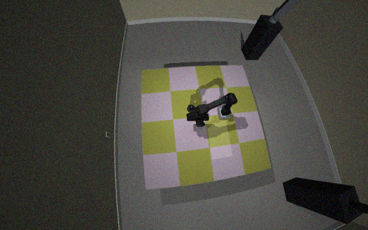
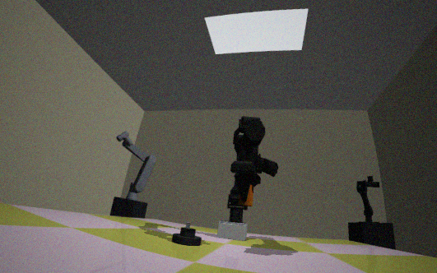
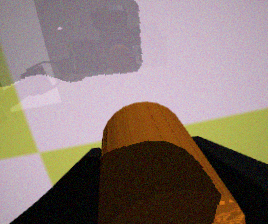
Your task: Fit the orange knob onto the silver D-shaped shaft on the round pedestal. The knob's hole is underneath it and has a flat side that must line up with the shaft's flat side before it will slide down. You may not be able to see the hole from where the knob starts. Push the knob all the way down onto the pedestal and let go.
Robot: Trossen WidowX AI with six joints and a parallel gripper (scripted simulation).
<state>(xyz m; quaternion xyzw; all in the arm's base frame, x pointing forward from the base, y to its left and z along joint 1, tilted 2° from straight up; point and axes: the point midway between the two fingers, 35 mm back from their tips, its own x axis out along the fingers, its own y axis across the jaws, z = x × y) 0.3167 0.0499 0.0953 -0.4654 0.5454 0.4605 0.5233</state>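
My gripper tip is 160 mm to the left of the round dark pedestal, 110 mm above it and 10 mm short of it. The rest, counted from my gripper tip: orange knob: 30 mm above.
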